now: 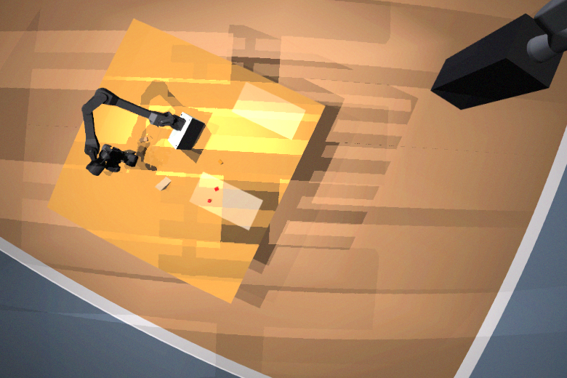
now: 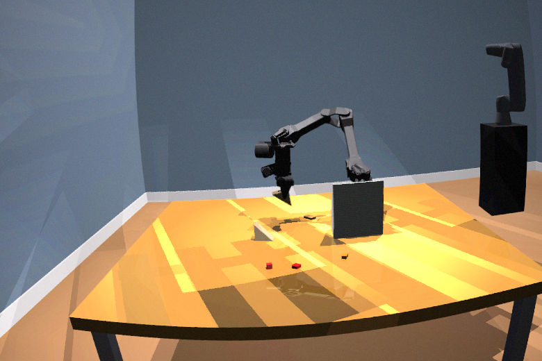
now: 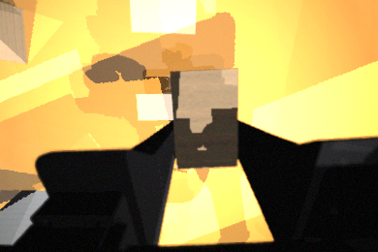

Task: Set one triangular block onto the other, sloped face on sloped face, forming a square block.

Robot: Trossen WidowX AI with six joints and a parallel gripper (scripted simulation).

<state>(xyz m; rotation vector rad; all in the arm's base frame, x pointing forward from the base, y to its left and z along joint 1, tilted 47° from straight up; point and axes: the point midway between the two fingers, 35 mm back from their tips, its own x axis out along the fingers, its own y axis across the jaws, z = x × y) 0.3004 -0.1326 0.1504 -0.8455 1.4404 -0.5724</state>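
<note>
Right now my gripper tip is 10 cm past the flat dark piece, 9 cm above it and 2 cm to the left of it. From my gripper tip the other things lie so: triangular block: 1 cm above; yellow cube: 45 cm to the left, 21 cm behind, 9 cm below.
</note>
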